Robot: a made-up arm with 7 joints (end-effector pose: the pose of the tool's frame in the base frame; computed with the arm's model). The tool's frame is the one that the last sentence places. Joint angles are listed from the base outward.
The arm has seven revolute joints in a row. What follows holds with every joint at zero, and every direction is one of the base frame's. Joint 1 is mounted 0.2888 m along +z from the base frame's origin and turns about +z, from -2.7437 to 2.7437 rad. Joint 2 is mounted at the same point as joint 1 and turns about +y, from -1.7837 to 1.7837 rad. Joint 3 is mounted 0.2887 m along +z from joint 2 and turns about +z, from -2.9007 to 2.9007 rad. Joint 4 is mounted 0.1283 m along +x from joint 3 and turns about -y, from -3.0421 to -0.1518 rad. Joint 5 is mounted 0.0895 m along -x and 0.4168 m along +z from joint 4 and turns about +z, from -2.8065 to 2.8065 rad. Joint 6 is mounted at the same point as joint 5 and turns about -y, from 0.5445 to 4.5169 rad. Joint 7 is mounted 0.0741 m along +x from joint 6 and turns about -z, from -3.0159 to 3.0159 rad. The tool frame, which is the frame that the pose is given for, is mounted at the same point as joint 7; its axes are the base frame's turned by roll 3.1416, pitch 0 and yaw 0 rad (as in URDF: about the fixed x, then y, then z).
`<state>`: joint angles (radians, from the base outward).
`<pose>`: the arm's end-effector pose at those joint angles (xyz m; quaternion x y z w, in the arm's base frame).
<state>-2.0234 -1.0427 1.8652 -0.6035 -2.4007 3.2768 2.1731</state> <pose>0.5459 0.4331 0.4895 0.4234 0.4978 0.7010 0.2856</pose>
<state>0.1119 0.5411 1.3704 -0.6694 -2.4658 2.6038 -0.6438</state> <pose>0.3317 0.4192 0.8443 0.1816 0.4053 0.5938 0.6710</pose>
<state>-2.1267 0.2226 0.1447 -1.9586 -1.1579 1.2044 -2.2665</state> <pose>-0.2782 -0.5683 0.3287 -0.7307 -0.1763 0.2455 0.6122</pose>
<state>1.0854 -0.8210 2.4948 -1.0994 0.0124 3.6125 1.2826</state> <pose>-0.5197 -0.4684 0.4659 -0.0369 -0.6273 0.5406 0.5594</pose>
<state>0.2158 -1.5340 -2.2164 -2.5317 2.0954 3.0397 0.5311</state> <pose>0.0802 -0.2820 -0.0124 0.6742 0.4568 0.3186 0.4851</pose>
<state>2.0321 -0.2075 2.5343 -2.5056 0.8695 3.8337 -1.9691</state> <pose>-0.1057 -0.4439 0.2829 0.7996 -0.2864 -0.2263 0.4768</pose>
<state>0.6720 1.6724 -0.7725 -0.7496 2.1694 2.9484 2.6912</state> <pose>0.6722 0.1351 -0.0095 0.2530 0.8609 0.2390 0.3710</pose>
